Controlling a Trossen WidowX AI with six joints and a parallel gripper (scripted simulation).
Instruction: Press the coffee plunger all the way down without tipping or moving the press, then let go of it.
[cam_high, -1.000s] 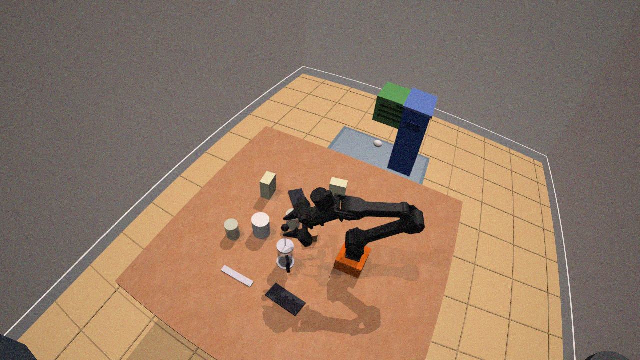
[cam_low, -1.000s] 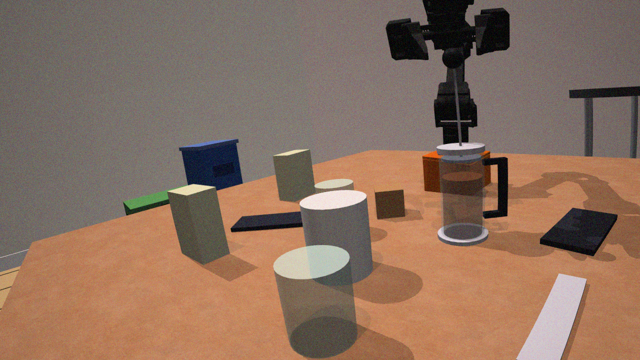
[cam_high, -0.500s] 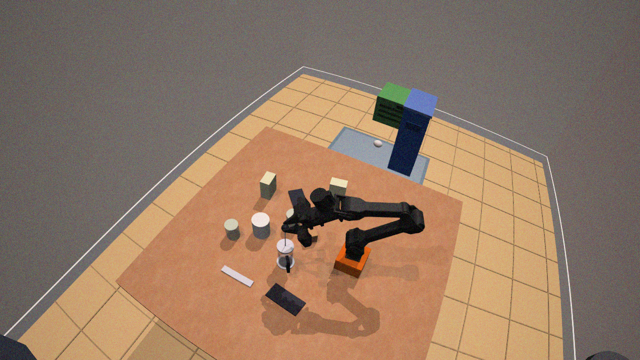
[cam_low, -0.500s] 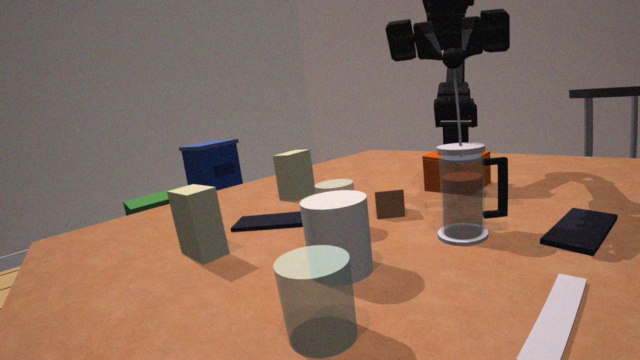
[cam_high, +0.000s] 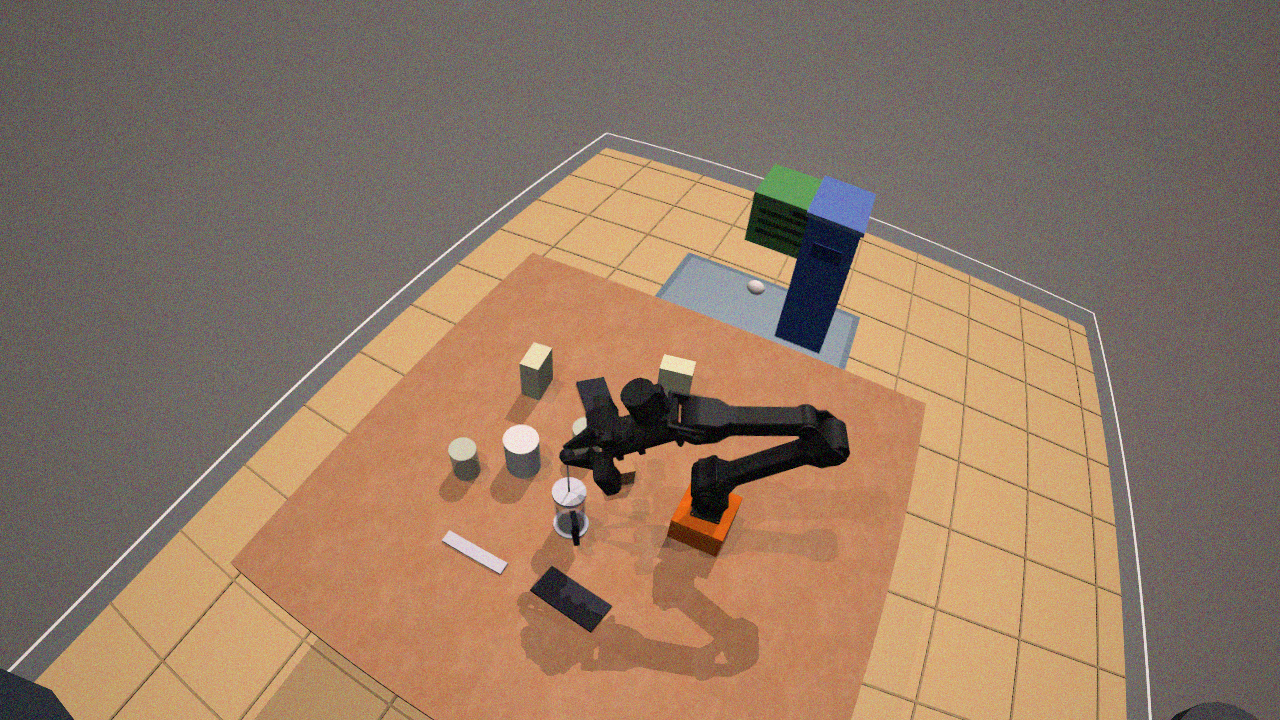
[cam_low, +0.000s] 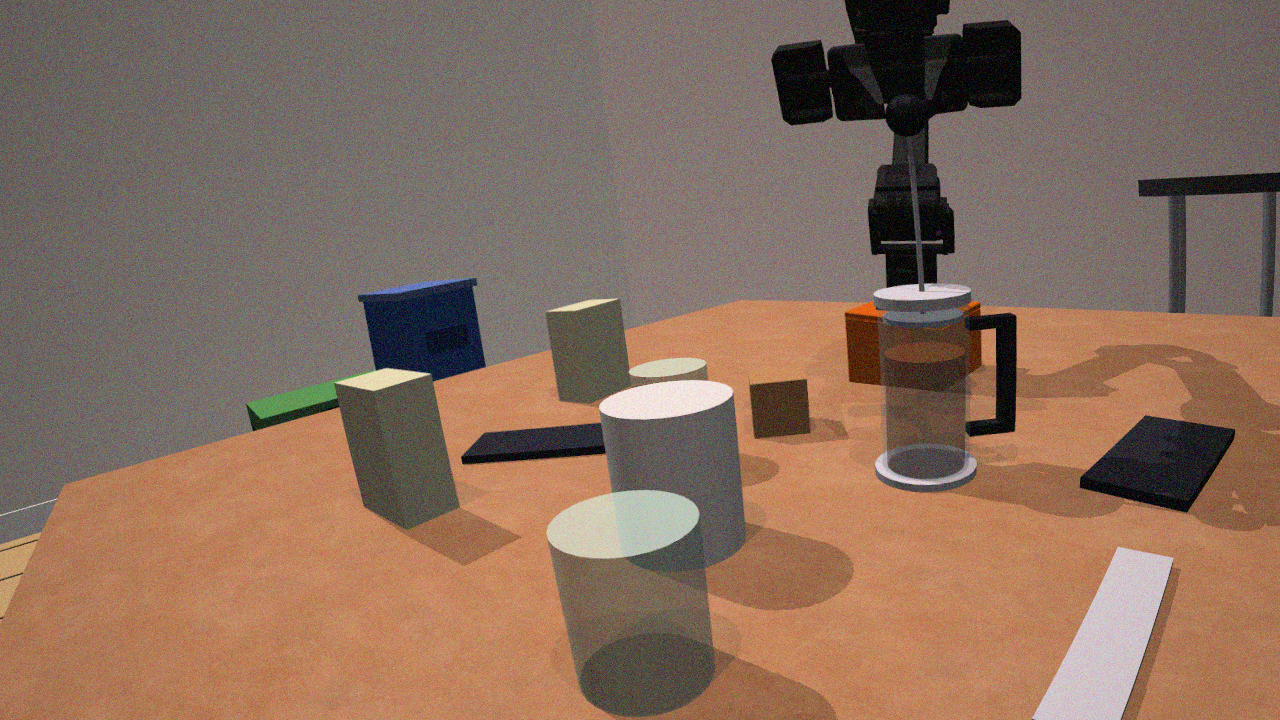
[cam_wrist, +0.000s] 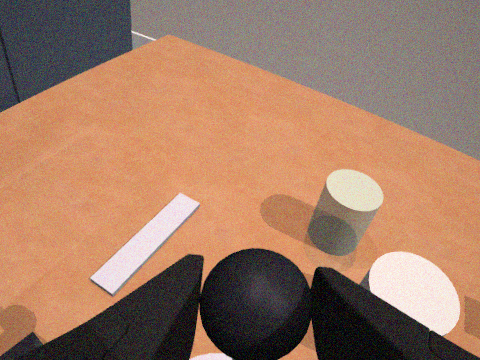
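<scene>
Now: gripper tip 2 cm past the coffee press, 1 cm to the right of it and 13 cm above it. Also, from my gripper tip: white cylinder 15 cm ahead, 10 cm to the right, 21 cm below; then brown cube 6 cm behind, 17 cm to the right, 23 cm below.
</scene>
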